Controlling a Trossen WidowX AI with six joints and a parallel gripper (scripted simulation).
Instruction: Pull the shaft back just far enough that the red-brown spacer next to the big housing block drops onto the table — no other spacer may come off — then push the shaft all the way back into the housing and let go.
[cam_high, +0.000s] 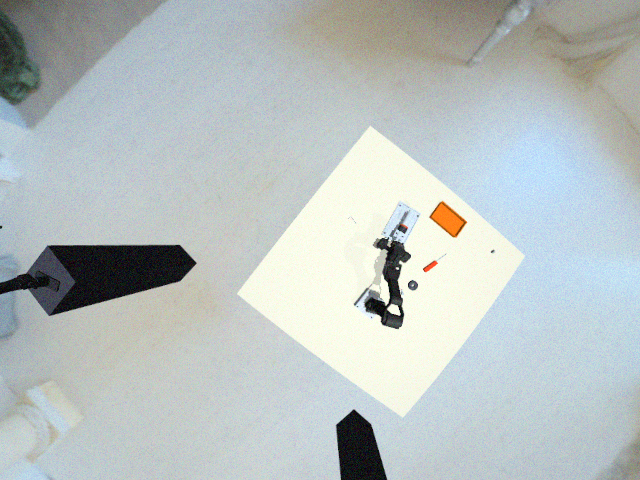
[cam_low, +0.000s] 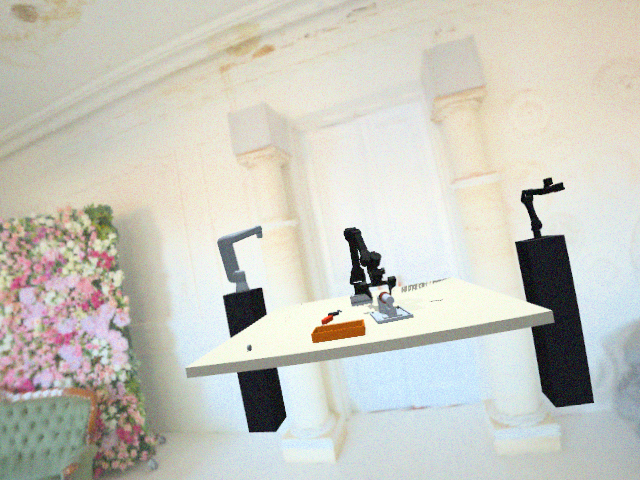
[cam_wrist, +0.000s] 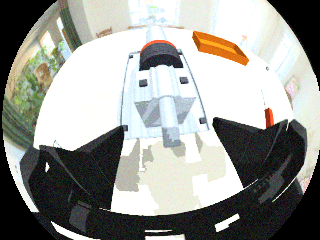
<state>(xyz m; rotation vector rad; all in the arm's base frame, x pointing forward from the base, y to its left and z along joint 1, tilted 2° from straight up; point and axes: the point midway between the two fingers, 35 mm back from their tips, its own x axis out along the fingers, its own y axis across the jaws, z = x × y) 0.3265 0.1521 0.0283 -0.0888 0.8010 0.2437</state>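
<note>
The grey shaft lies 7 cm ahead of my gripper tip, 2 cm to the left of it and 1 cm above it. Also, from my gripper tip: red-brown spacer: 9 cm ahead, 3 cm to the left, 1 cm above; then fixture: 12 cm ahead, 3 cm to the left, 2 cm below; then red-handled screwdriver: 28 cm to the right, 10 cm ahead, 6 cm below.
</note>
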